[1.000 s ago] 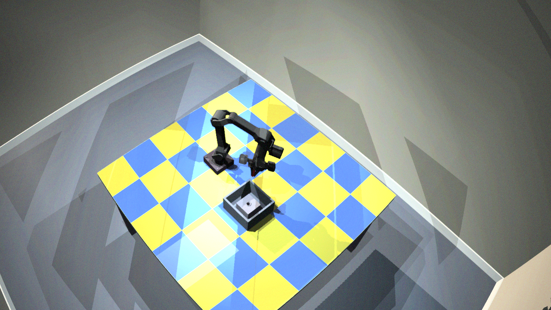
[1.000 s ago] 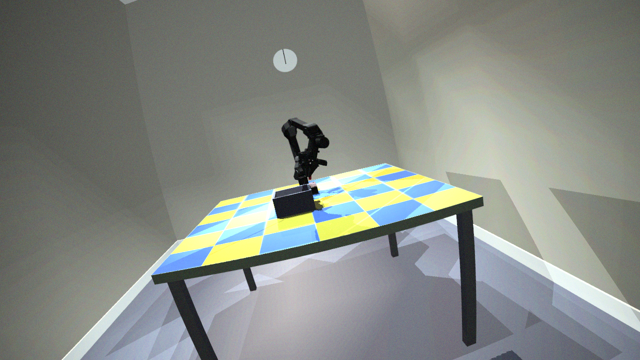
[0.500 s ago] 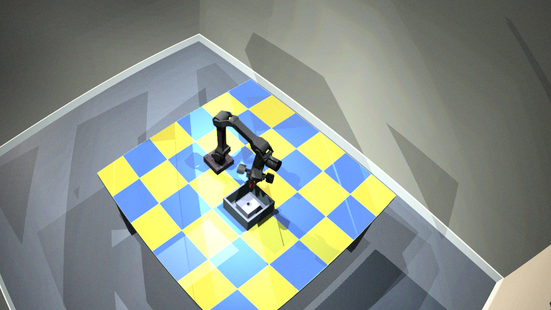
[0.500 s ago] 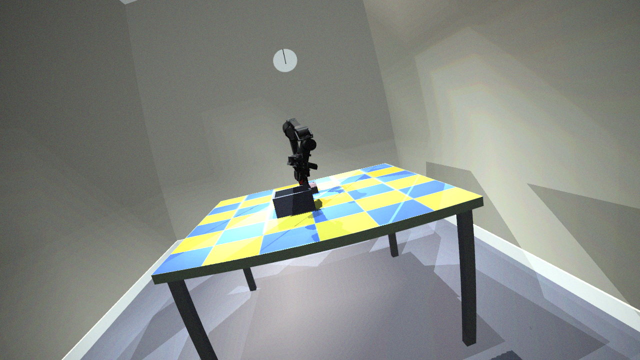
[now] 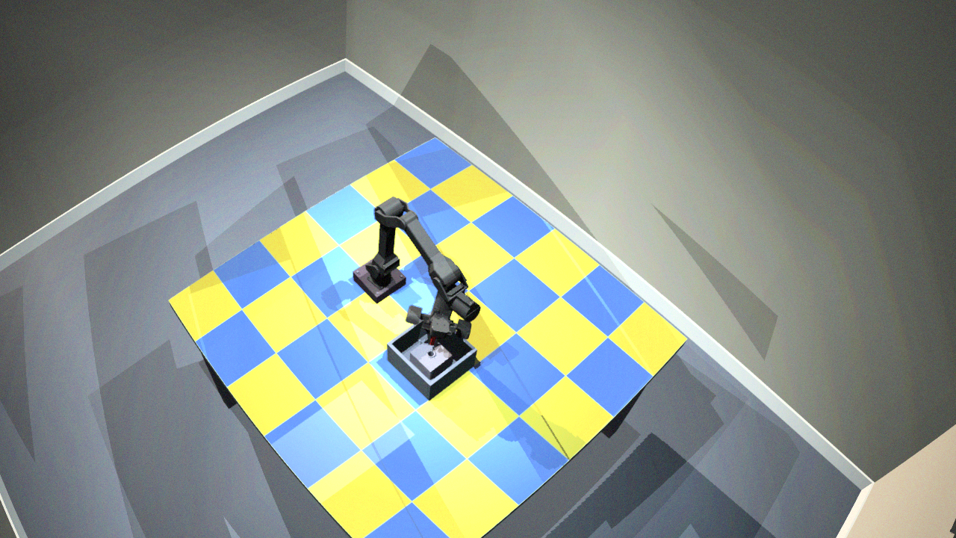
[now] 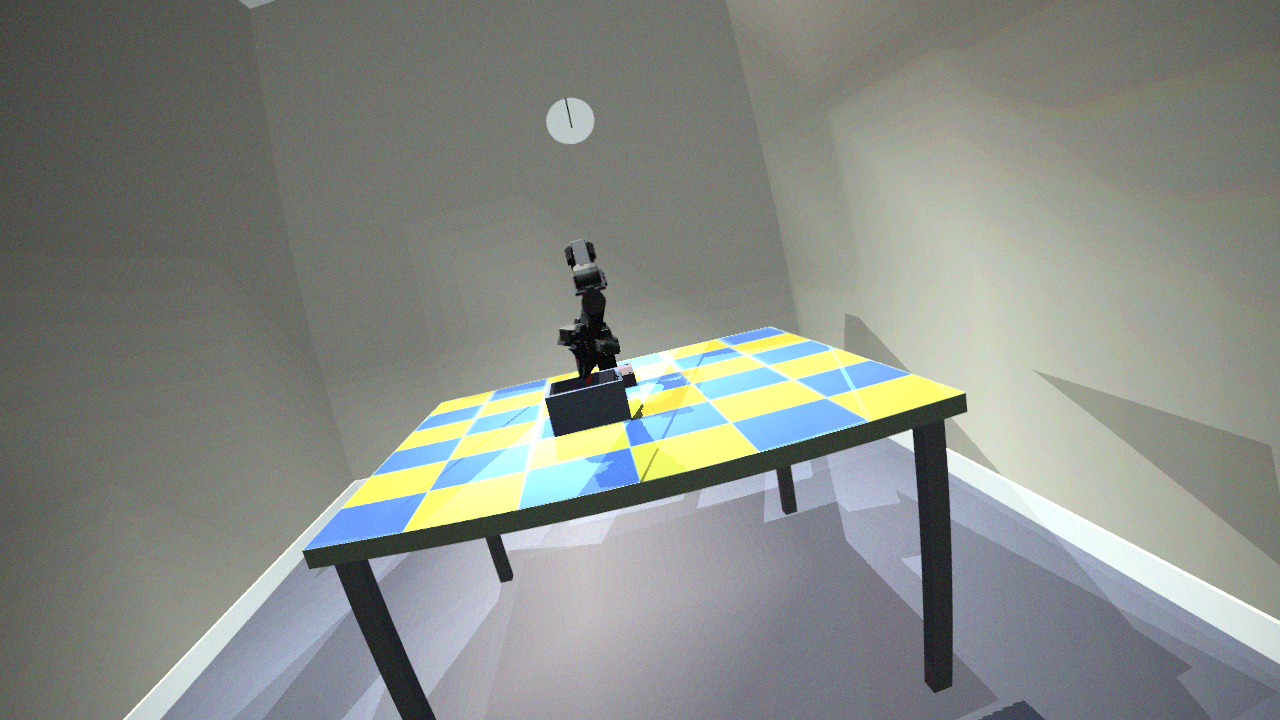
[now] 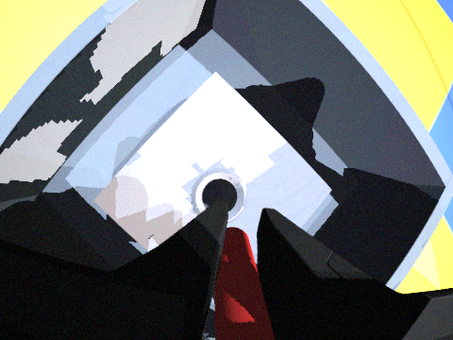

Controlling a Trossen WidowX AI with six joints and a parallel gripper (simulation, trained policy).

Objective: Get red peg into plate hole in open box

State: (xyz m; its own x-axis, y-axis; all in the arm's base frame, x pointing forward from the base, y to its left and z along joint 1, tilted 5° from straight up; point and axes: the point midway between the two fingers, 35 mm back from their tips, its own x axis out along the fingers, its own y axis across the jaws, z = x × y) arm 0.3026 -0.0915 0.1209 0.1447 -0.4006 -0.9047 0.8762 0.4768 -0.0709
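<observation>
The pale plate lies 60 mm below my gripper tip. Round my gripper tip: dark box: 80 mm below; red peg: 10 mm behind, 20 mm to the left, 20 mm above.
</observation>
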